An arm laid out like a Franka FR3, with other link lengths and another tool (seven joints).
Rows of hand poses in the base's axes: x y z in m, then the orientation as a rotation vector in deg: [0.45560 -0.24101 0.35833 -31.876 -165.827 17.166]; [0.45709 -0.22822 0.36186 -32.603 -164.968 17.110]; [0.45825 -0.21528 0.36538 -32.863 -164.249 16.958]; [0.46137 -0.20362 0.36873 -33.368 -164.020 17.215]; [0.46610 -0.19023 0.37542 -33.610 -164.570 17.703]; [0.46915 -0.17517 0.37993 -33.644 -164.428 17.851]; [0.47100 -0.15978 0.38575 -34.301 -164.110 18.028]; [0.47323 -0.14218 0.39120 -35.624 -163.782 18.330]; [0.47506 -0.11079 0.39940 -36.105 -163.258 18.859]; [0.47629 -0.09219 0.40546 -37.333 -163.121 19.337]
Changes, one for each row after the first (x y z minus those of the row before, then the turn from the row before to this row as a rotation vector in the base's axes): [0.00149 0.01279 0.00353 0.059 0.644 -0.656]; [0.00116 0.01294 0.00352 0.154 0.617 -0.337]; [0.00312 0.01166 0.00335 -0.201 0.104 -0.354]; [0.00473 0.01339 0.00669 -0.416 -0.566 0.009]; [0.00305 0.01506 0.00451 -0.088 0.132 -0.043]; [0.00185 0.01539 0.00582 -0.153 0.142 -0.477]; [0.00223 0.01760 0.00545 -0.308 -0.021 -0.892]; [0.00183 0.03139 0.00820 -0.349 0.391 -0.389]; [0.00123 0.01860 0.00606 -0.445 -0.185 -0.769]
